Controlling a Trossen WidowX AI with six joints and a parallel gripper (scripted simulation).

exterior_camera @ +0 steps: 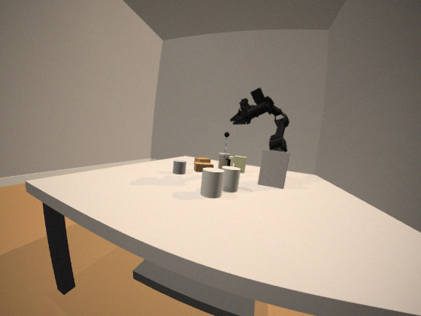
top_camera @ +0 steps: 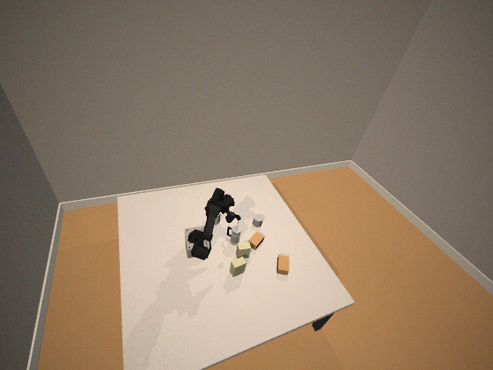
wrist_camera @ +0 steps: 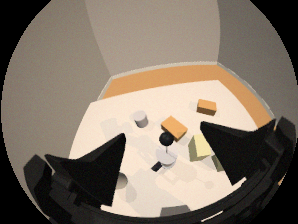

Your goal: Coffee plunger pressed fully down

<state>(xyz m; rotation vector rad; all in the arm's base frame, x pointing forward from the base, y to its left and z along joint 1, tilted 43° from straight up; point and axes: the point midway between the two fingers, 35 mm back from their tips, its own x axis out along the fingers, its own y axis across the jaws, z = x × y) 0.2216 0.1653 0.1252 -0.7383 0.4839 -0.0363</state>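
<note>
The coffee press lies 10 mm ahead of my gripper tip, 10 mm to the left of it and 190 mm below it.
</note>
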